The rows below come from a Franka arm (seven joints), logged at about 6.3 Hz.
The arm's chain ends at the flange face. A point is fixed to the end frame.
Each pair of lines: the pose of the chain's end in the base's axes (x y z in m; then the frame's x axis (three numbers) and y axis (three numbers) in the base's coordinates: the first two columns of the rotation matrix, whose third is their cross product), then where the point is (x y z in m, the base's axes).
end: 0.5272 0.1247 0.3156 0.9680 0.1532 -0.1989 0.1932 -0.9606 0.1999
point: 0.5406 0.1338 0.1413
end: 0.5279 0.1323 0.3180 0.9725 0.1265 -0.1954 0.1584 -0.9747 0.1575
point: 0.5413 0.1484 0.1442
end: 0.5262 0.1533 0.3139 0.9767 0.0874 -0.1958 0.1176 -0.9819 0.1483
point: 0.5400 0.1705 0.1402
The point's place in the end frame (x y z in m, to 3 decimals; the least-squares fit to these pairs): 0.049 -0.041 0.163
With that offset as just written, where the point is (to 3 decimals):
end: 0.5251 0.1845 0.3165 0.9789 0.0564 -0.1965 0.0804 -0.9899 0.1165
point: 0.539 0.207 0.143
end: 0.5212 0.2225 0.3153 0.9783 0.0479 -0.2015 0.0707 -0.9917 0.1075
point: 0.535 0.246 0.142
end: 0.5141 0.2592 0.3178 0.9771 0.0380 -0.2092 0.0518 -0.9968 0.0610
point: 0.526 0.290 0.146
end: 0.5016 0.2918 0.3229 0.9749 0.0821 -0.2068 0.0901 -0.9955 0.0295
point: 0.513 0.329 0.152
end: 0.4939 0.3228 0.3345 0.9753 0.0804 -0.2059 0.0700 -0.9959 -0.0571
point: 0.505 0.374 0.168
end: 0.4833 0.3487 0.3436 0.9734 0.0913 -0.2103 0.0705 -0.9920 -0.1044
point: 0.493 0.408 0.179
